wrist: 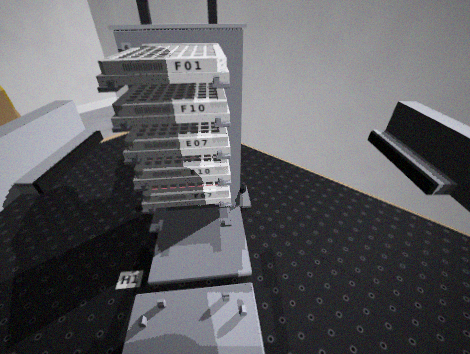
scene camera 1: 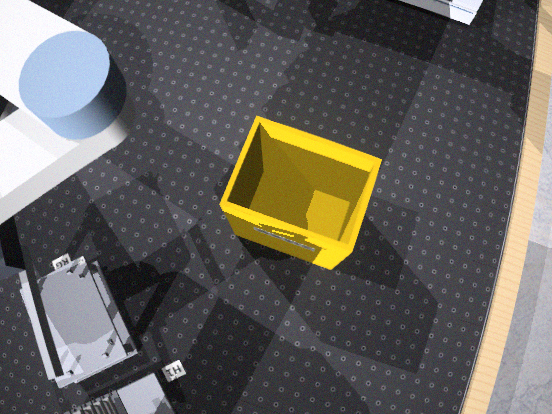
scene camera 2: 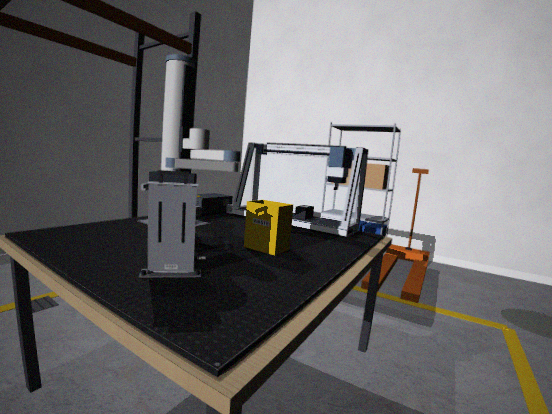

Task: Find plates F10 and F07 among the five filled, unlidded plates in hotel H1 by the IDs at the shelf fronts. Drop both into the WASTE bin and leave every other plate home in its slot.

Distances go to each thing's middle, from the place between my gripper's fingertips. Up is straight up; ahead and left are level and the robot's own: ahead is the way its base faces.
The plate F01 (wrist: 171, 63) is 11 cm ahead of my hand, 5 cm to the right of it and 1 cm above it. From my hand the other things lie so: plate E07 (wrist: 183, 139): 11 cm ahead, 5 cm to the right, 4 cm below; then plate E10 (wrist: 198, 168): 11 cm ahead, 5 cm to the right, 7 cm below; then plate F07 (wrist: 198, 193): 11 cm ahead, 5 cm to the right, 10 cm below.
